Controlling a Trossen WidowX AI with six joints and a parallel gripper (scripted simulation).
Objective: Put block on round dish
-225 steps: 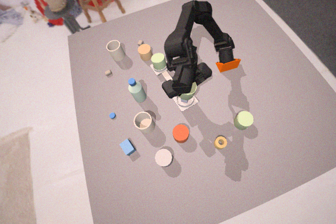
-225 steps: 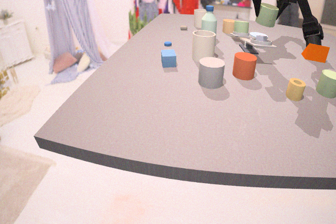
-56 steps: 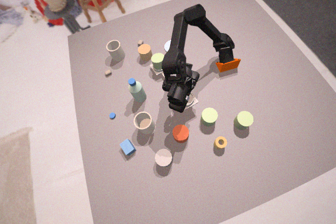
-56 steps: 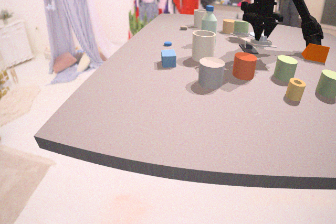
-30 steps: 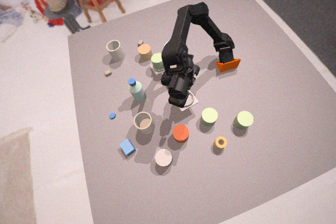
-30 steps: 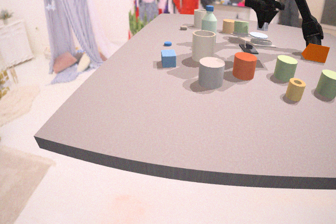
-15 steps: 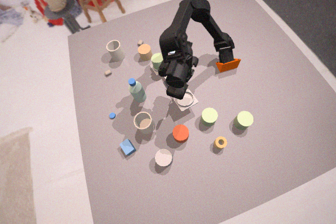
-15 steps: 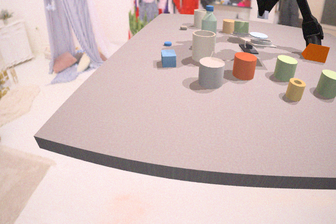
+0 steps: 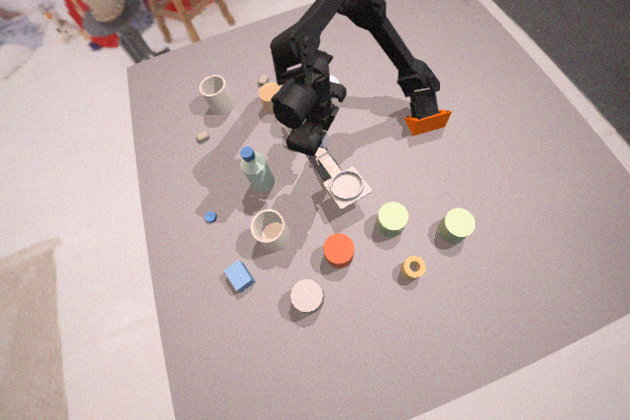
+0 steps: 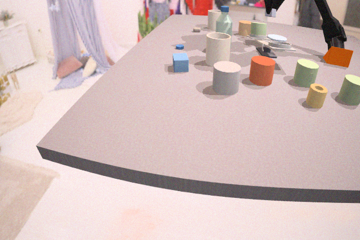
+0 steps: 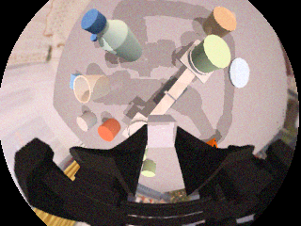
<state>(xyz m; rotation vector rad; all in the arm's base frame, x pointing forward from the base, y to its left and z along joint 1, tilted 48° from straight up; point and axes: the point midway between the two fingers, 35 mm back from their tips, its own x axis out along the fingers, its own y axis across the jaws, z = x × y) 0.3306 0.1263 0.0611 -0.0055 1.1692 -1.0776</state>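
Now: the round pale blue dish 28 cm to the right of my gripper tip, 16 cm below it and 10 cm behind it. From my gripper tip the other things lie so: pale lavender block: 1 cm above; orange cylinder: 21 cm to the left, 13 cm below, 4 cm ahead; bottle: 17 cm ahead, 5 cm below, 3 cm to the right.
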